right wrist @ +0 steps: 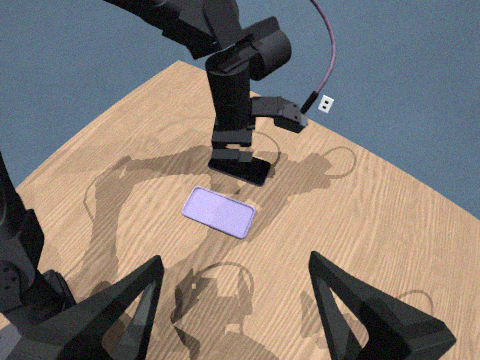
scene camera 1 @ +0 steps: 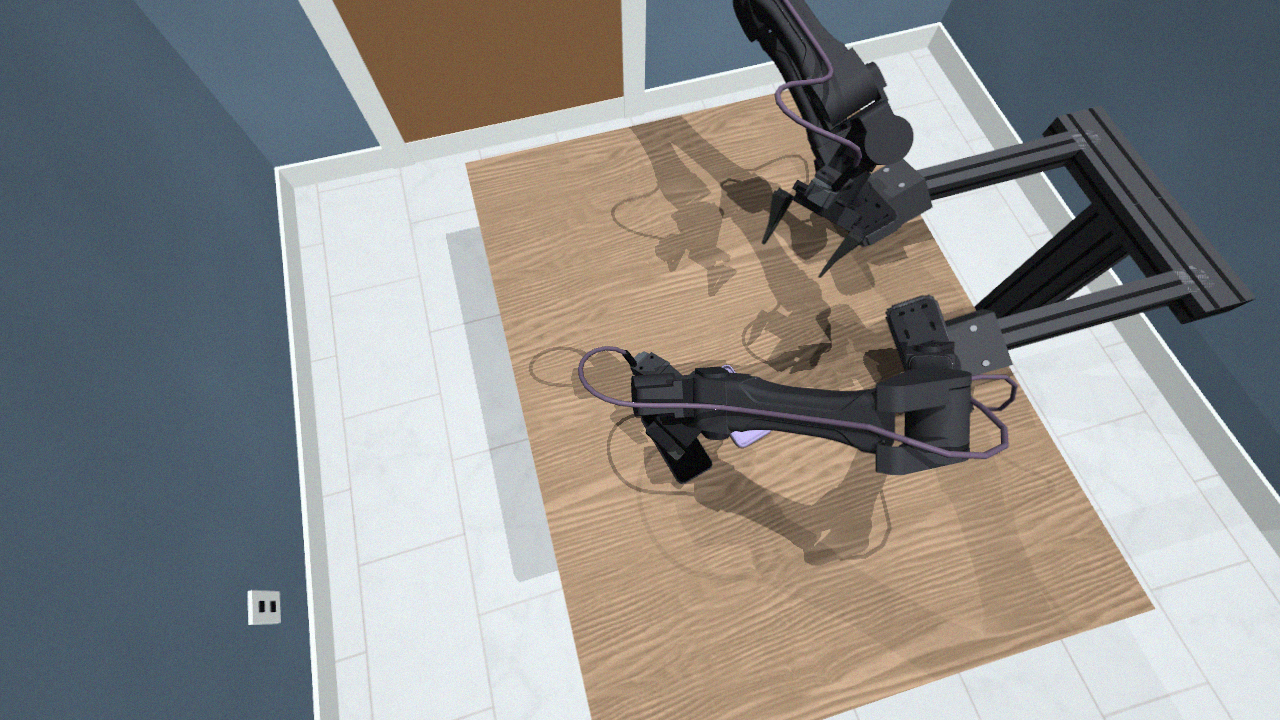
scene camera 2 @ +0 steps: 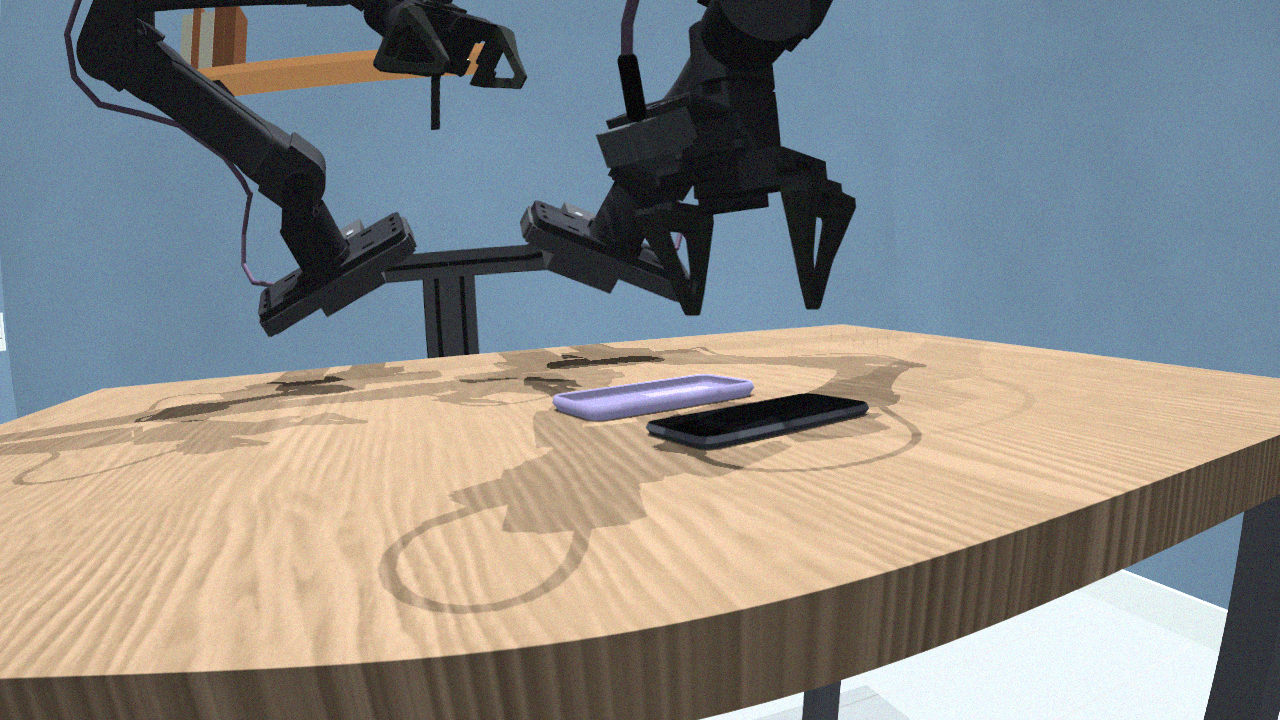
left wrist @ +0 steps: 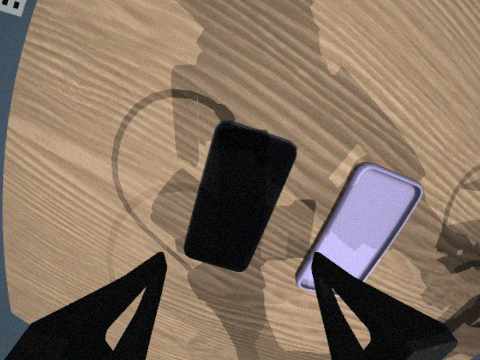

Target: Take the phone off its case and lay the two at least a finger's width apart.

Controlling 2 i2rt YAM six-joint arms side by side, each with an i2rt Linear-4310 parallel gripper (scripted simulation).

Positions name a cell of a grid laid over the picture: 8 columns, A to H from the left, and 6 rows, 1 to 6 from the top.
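You can see my left gripper in the right wrist view (D3), and there's a black phone in the right wrist view (E3) too. My left gripper is also there in scene camera 1 (E4), and the black phone is in scene camera 1 (E4) as well. Then my left gripper is visible in scene camera 2 (E3), with the black phone in scene camera 2 (E4). And my left gripper appears in the left wrist view (D5), while the black phone is in the left wrist view (E3).
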